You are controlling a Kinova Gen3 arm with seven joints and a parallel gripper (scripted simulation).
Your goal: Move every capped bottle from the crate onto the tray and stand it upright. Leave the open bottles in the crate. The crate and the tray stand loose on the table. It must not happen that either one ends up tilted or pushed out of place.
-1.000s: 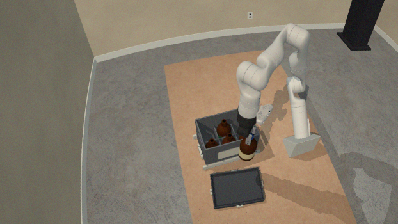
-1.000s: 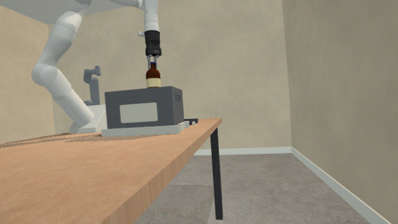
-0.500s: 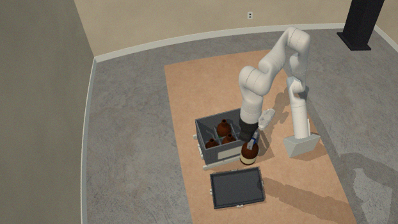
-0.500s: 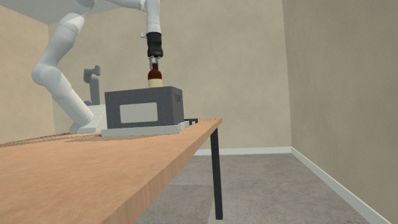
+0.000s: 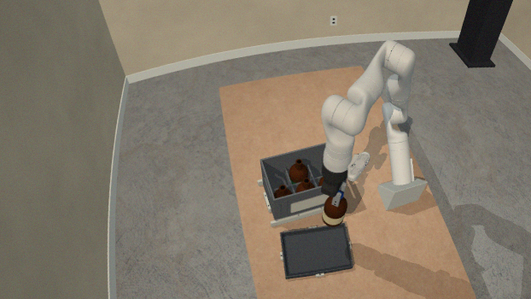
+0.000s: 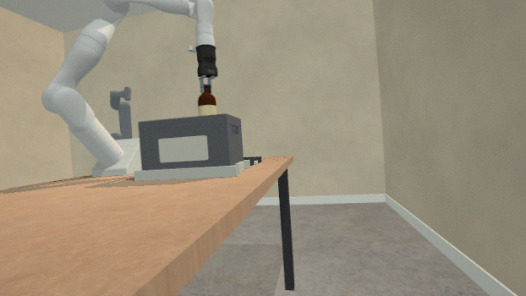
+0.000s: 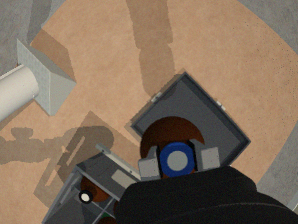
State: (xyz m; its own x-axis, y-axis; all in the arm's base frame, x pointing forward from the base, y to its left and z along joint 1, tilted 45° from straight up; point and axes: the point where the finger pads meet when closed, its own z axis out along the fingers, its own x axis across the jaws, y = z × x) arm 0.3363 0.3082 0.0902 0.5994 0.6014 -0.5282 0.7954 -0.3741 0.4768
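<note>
Right now my hand is 310 mm above the dark tray, 50 mm short of it and 40 mm to the right of it. Round my hand: crate: 240 mm below, 220 mm to the right, 60 mm ahead.
</note>
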